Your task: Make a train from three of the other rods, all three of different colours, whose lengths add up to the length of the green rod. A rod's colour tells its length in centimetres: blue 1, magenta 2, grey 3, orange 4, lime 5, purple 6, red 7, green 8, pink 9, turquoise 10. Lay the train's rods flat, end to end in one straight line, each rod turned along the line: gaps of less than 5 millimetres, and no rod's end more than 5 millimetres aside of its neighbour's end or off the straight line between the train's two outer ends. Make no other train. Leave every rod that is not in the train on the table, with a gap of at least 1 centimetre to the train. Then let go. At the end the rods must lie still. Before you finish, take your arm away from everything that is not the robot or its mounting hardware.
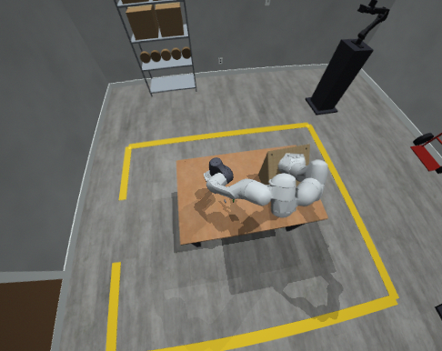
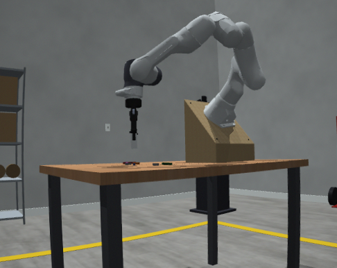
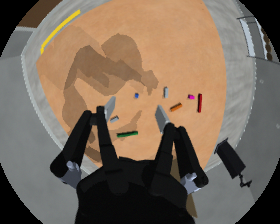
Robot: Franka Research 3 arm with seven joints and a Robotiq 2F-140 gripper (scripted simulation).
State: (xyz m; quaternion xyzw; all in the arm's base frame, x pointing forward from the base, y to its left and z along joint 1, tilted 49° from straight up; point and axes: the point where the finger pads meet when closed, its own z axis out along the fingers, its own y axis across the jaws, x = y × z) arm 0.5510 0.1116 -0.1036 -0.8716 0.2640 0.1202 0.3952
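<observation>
Right now the small blue rod is 100 mm below my hand. From my hand the other things lie so: green rod (120 mm behind, 90 mm to the left, 100 mm below); magenta rod (70 mm behind, 170 mm to the right, 100 mm below); orange rod (80 mm behind, 110 mm to the right, 100 mm below).
</observation>
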